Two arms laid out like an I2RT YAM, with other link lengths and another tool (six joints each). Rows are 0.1 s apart.
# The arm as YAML. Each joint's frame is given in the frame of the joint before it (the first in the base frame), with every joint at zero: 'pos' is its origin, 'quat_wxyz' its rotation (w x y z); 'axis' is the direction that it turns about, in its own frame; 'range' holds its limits. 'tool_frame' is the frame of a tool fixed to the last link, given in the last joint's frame.
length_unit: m
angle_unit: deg
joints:
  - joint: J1
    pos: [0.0, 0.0, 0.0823]
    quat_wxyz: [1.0, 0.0, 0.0, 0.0]
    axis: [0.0, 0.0, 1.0]
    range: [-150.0, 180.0]
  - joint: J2
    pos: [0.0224, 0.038, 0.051]
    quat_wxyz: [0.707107, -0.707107, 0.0, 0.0]
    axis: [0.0, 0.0, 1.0]
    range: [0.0, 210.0]
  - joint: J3
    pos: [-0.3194, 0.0, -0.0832]
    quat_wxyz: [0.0, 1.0, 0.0, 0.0]
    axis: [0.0, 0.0, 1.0]
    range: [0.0, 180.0]
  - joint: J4
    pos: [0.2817, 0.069, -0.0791]
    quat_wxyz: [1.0, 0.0, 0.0, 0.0]
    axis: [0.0, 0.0, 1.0]
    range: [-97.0, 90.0]
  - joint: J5
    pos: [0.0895, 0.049, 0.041]
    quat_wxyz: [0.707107, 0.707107, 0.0, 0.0]
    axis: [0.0, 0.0, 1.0]
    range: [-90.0, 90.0]
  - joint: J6
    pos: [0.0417, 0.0, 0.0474]
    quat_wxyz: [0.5, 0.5, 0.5, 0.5]
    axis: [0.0, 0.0, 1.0]
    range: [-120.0, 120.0]
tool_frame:
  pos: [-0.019, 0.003, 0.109]
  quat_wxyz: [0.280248, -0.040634, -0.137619, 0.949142]
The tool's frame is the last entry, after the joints.
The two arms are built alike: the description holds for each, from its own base.
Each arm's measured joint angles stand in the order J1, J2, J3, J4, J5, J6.
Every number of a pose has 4 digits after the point. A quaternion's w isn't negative.
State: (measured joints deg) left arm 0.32 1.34 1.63 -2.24 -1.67 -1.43; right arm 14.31 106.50 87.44 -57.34 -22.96 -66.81
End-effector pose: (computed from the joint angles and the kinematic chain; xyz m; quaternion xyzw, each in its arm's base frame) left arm 0.2237 0.0175 0.2012 0.2343 0.5866 0.4240 0.6490; right arm 0.4111 0.1627 0.1887 -0.2387 0.9081 0.3359 0.0745
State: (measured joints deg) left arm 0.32 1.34 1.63 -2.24 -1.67 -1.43; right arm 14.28 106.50 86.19 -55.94 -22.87 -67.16
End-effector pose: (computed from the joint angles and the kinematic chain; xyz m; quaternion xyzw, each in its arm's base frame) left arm 0.2237 0.0175 0.2012 0.2343 0.5866 0.4240 0.6490; right arm 0.4112 0.1622 0.1824 -0.2418 0.9076 0.3347 0.0761
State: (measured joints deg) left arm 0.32 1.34 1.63 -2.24 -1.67 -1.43; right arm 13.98 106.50 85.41 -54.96 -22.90 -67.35
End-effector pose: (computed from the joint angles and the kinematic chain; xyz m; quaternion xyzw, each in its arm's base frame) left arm 0.2237 0.0175 0.2012 0.2343 0.5866 0.4240 0.6490; right arm 0.4123 0.1601 0.1786 -0.2415 0.9075 0.3345 0.0787
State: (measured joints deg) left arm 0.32 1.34 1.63 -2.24 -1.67 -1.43; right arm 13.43 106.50 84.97 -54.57 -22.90 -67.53
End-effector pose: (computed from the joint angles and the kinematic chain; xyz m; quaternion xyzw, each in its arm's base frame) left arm 0.2237 0.0175 0.2012 0.2343 0.5866 0.4240 0.6490; right arm 0.4134 0.1560 0.1763 -0.2386 0.9084 0.3339 0.0800
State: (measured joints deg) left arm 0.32 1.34 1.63 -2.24 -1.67 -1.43; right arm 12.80 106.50 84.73 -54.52 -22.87 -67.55
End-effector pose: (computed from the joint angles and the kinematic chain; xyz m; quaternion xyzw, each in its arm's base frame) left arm 0.2237 0.0175 0.2012 0.2343 0.5866 0.4240 0.6490; right arm 0.4142 0.1511 0.1749 -0.2332 0.9100 0.3332 0.0803
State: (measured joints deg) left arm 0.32 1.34 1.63 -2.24 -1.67 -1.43; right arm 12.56 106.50 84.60 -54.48 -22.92 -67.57
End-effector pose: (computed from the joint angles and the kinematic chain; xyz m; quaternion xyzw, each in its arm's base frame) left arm 0.2237 0.0175 0.2012 0.2343 0.5866 0.4240 0.6490; right arm 0.4144 0.1494 0.1743 -0.2313 0.9104 0.3335 0.0802
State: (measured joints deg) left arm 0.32 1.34 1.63 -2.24 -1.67 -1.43; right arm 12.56 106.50 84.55 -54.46 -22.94 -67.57
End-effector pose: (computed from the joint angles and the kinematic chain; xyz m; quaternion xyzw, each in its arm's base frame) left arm 0.2237 0.0175 0.2012 0.2343 0.5866 0.4240 0.6490; right arm 0.4142 0.1494 0.1740 -0.2312 0.9104 0.3336 0.0800
